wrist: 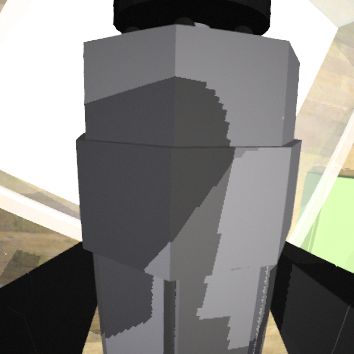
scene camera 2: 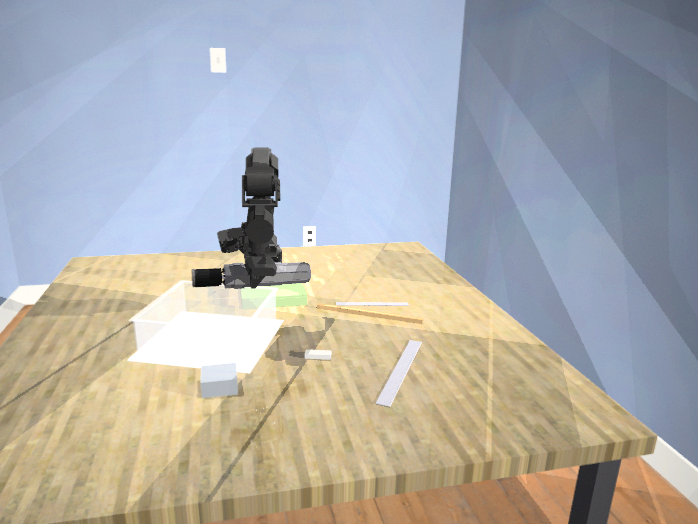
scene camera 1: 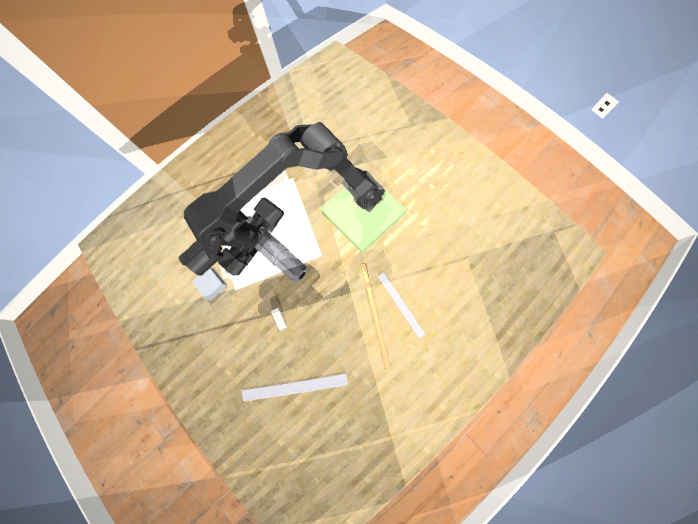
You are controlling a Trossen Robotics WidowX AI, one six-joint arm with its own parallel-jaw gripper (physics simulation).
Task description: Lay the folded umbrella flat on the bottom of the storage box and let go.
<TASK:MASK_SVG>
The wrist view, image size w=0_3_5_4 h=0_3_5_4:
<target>my gripper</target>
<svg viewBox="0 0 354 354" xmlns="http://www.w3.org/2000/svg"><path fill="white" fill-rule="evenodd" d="M285 240L277 261L270 312L287 353L354 354L354 273ZM82 240L28 271L28 273L0 287L0 354L82 354L97 306L93 254L91 251L82 248Z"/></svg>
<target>folded umbrella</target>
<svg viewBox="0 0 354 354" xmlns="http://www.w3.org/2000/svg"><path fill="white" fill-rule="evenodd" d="M112 0L112 24L121 34L82 41L84 132L75 139L82 248L91 251L93 254L103 354L261 354L277 261L291 226L301 149L301 139L294 138L300 62L289 40L262 36L270 27L271 0Z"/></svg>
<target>storage box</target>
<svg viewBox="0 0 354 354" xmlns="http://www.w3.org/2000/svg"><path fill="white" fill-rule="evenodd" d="M354 0L271 0L270 27L262 35L289 40L300 62L294 138L301 139L301 149L291 226L286 237L286 241L298 247L301 245L354 141ZM0 0L0 208L81 241L75 139L84 132L82 41L121 34L112 24L112 0Z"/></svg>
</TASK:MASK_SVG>
